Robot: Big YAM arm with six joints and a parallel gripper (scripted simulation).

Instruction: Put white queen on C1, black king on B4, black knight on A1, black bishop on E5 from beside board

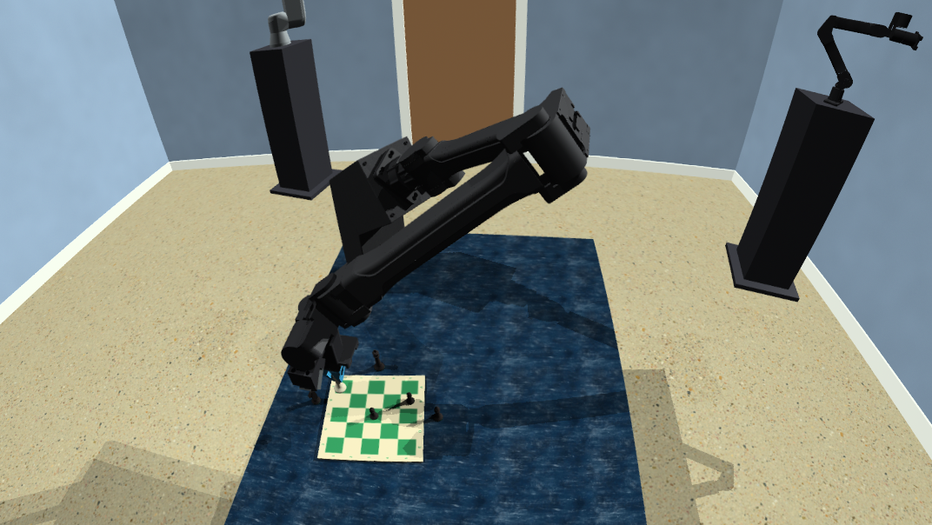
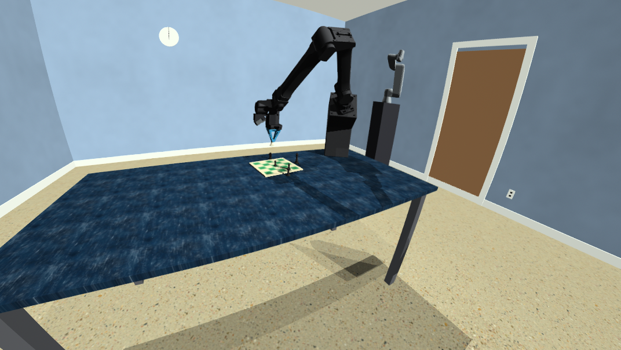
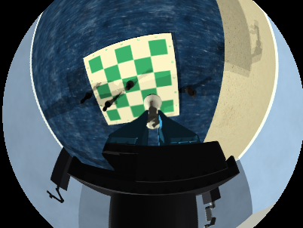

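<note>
Right now the cream board is 130 mm below my hand, 50 mm to the left of it and 10 mm behind it. From my hand the other things lie so: white queen 10 mm ahead; black king 140 mm behind, 100 mm below.
</note>
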